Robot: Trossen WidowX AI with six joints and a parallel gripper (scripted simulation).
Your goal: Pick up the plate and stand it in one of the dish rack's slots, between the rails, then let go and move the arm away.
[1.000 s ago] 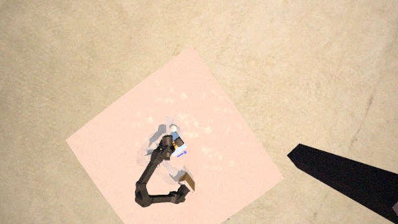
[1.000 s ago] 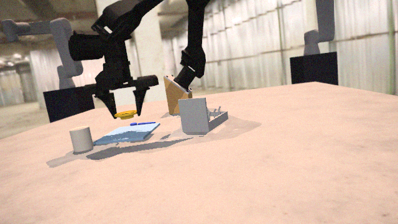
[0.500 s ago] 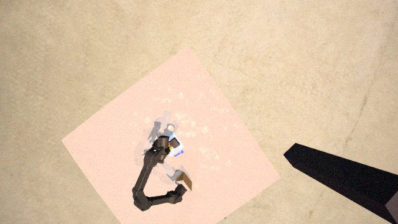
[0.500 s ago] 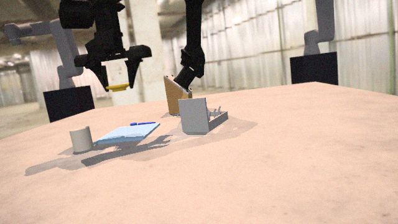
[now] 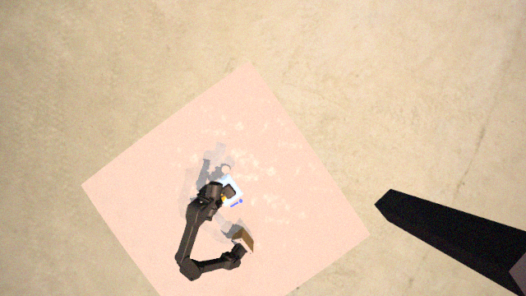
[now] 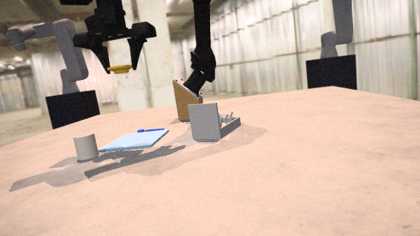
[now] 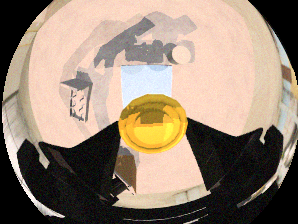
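Now: gripper tip 210 mm to the right of the grey dish rack and 150 mm above it. The rest, counted from my gripper tip: cream cup: 150 mm below, 80 mm to the right, 80 mm ahead; light blue mat: 170 mm below, 10 mm behind; yellow plate: 10 mm above.
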